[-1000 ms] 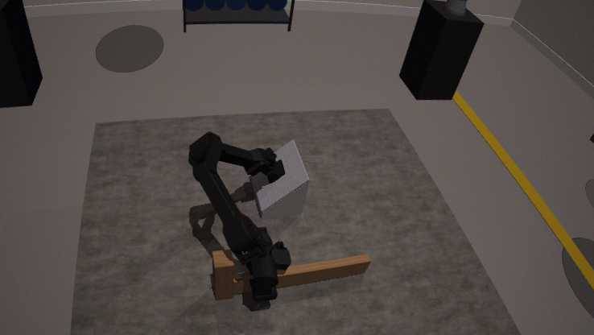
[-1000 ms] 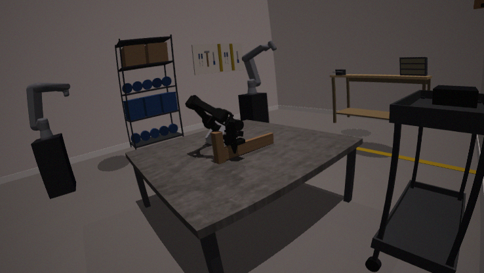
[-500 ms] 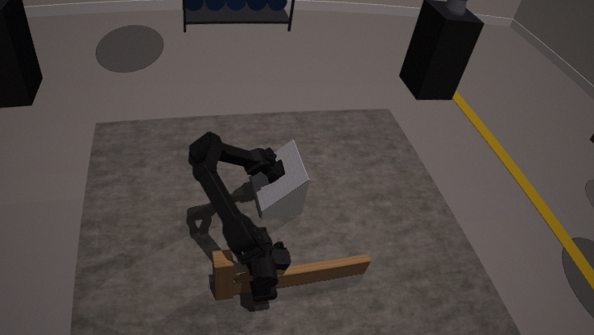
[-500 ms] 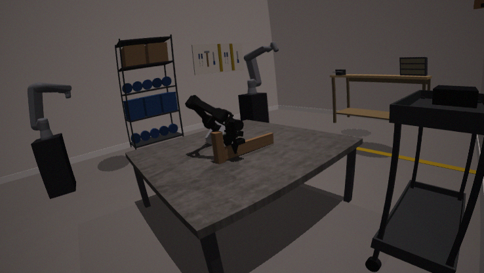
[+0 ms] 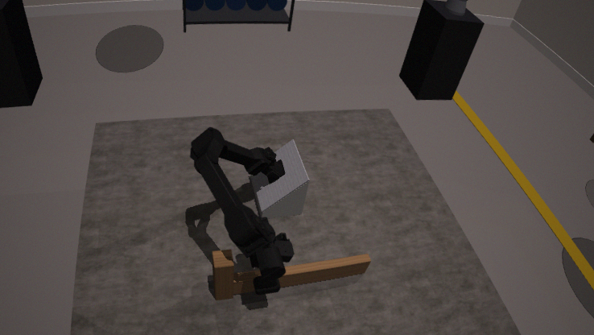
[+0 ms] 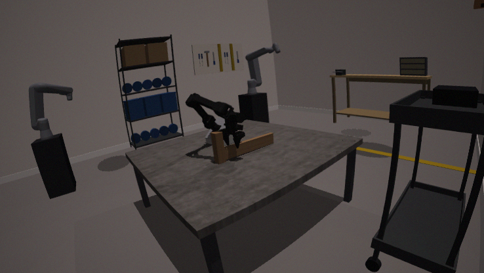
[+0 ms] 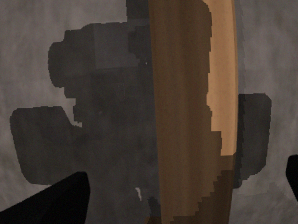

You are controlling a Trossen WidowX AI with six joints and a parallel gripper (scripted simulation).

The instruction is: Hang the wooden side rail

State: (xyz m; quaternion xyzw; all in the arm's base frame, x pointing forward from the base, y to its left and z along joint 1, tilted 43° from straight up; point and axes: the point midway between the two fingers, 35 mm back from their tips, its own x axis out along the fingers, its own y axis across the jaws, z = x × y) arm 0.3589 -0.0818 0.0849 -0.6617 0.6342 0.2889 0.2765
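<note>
The wooden headboard post lies 100 mm to the right of my gripper tip and 10 mm above it.
</note>
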